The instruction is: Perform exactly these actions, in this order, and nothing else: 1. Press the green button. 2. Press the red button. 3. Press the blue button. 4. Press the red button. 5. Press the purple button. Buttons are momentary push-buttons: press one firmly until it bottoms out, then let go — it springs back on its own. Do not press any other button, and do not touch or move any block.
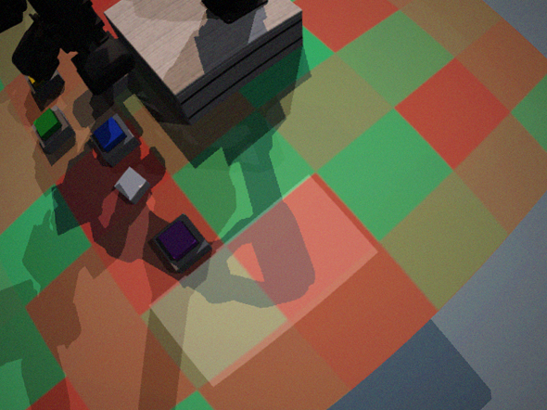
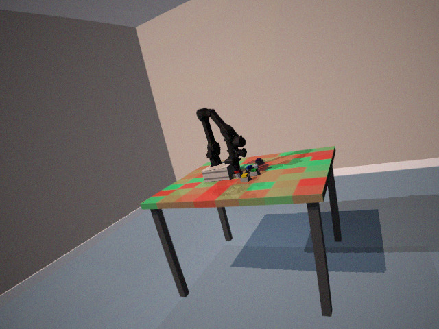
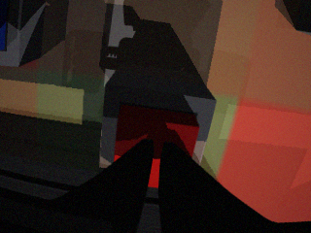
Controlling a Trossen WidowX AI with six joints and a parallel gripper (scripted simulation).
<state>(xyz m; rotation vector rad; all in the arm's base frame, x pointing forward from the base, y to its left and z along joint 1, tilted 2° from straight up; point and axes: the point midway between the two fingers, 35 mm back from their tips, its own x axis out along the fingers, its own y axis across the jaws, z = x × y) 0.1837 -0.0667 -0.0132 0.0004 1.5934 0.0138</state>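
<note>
Now: the red button 1 cm below my gripper tip. Also, from my gripper tip: blue button: 5 cm ahead, 9 cm to the left, 1 cm below; yellow button: 9 cm ahead, 9 cm to the right, 1 cm below; green button: 11 cm ahead, 1 cm below.
</note>
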